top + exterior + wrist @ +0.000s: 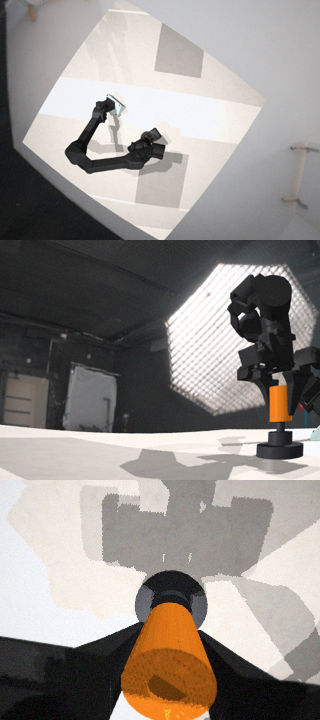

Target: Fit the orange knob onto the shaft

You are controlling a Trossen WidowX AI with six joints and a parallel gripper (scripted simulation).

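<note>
Now: gripper tip 2 cm below the orange knob. The rest, counted from my gripper tip: round pedestal (4 cm below).
</note>
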